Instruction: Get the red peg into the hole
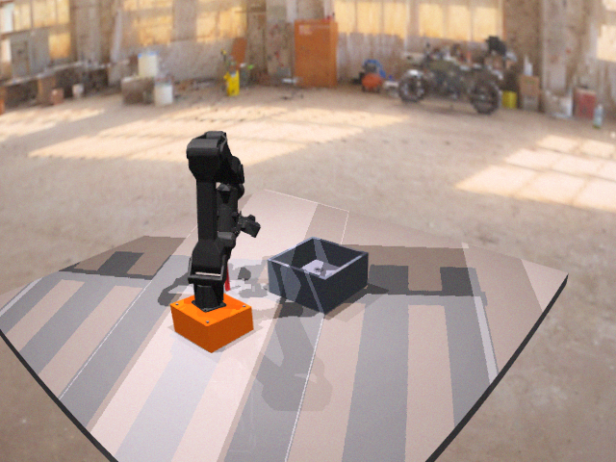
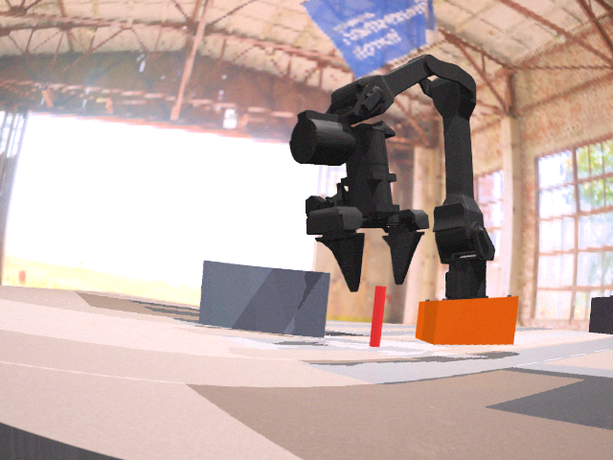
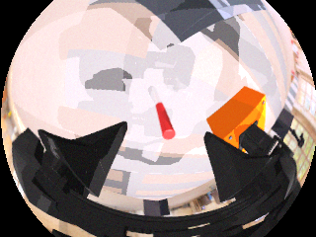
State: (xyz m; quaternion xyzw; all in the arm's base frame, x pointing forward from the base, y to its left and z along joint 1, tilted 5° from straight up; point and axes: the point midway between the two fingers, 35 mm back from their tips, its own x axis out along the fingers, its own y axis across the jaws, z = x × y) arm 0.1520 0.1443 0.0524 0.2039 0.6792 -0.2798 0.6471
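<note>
My gripper tip is 4 cm above the red peg. Also, from my gripper tip: grey box: 18 cm ahead, 17 cm to the right, 5 cm below; plate: 18 cm ahead, 17 cm to the right, 3 cm below.
</note>
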